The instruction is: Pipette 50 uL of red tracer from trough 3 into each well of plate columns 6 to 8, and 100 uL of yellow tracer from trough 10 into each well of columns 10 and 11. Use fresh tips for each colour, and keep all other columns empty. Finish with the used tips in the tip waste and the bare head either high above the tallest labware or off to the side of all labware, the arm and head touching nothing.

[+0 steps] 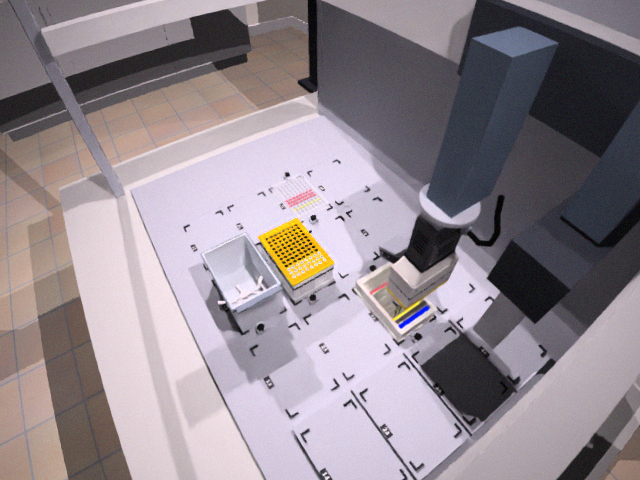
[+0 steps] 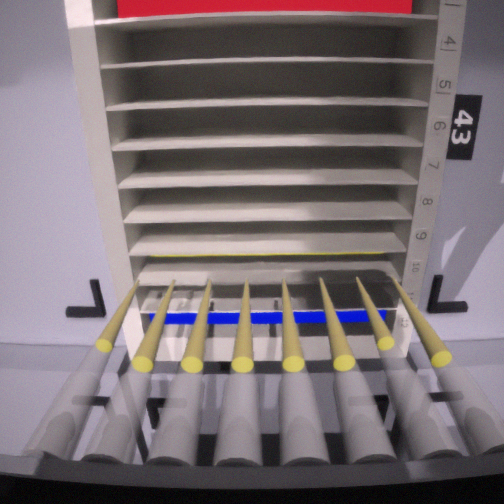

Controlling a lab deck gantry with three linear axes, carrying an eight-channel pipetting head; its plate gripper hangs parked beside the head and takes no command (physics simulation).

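Note:
The pipetting head [image 1: 419,281] is low over the trough reservoir [image 1: 376,308] [image 2: 100,150]. Its eight tips [image 2: 245,332] hold yellow liquid; their ends line up near trough 10, and whether they touch liquid is unclear. Yellow tracer [image 1: 408,311] [image 2: 267,254] shows in trough 10, red tracer [image 1: 378,288] [image 2: 265,7] in trough 3. The plate [image 1: 297,184] has red wells [image 1: 300,197] and a yellow line of wells [image 1: 307,205]. The yellow tip rack [image 1: 279,229] keeps white tips in its nearer columns. The tip waste [image 1: 232,263] contains used tips. The parked plate gripper [image 1: 519,356] appears open and empty, partly hard to distinguish.
Blue liquid [image 1: 415,316] [image 2: 320,317] fills the reservoir's last trough. The blue-grey vertical column [image 1: 475,124] rises above the head. A tall dark panel [image 1: 382,103] bounds the back, and a pale frame edge [image 1: 93,258] runs along the left.

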